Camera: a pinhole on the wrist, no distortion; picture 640 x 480 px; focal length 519.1 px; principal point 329.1 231.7 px. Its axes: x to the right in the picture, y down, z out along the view. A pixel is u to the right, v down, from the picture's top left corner.
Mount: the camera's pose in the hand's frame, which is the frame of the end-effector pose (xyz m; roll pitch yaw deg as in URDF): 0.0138 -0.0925 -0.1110 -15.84 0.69 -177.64
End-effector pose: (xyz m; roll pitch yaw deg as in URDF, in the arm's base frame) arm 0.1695 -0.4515 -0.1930 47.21 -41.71 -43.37
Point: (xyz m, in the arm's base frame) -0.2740 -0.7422 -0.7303
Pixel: outside the picture
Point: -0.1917 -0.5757 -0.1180
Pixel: 431 91
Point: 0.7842 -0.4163 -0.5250
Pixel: behind the camera
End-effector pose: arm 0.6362 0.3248 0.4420 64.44 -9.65 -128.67
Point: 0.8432 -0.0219 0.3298
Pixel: behind the camera
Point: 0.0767 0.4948 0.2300
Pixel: 189 431
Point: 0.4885 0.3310 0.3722
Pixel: 157 192
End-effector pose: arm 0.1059 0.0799 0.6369 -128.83 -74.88 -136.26
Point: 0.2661 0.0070 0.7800
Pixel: 44 343
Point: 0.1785 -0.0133 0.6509
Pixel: 312 15
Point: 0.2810 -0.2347 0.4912
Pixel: 474 111
